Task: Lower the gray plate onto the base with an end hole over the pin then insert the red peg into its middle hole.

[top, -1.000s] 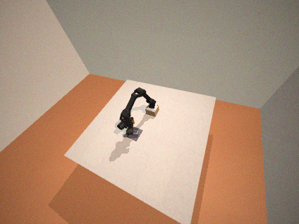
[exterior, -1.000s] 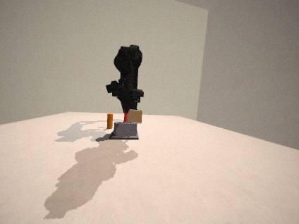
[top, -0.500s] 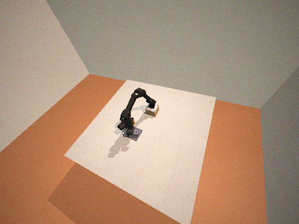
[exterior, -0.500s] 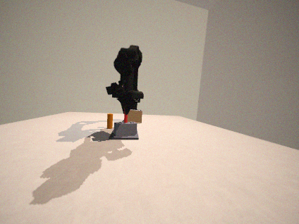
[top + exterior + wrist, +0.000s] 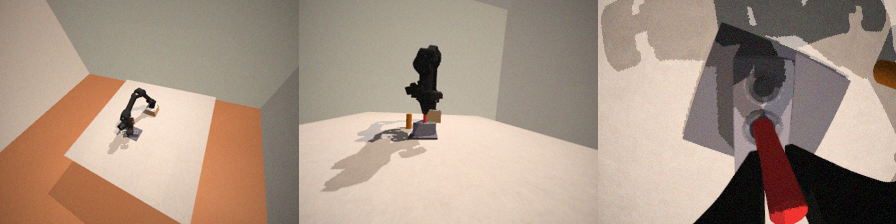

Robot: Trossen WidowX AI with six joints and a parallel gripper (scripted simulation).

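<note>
The red peg lies right at my gripper tip. The rest, counted from my gripper tip: base (1 cm behind, 2 cm to the left, 9 cm below); then orange cylinder (14 cm behind, 6 cm to the right, 6 cm below); then gray plate (5 cm below).
</note>
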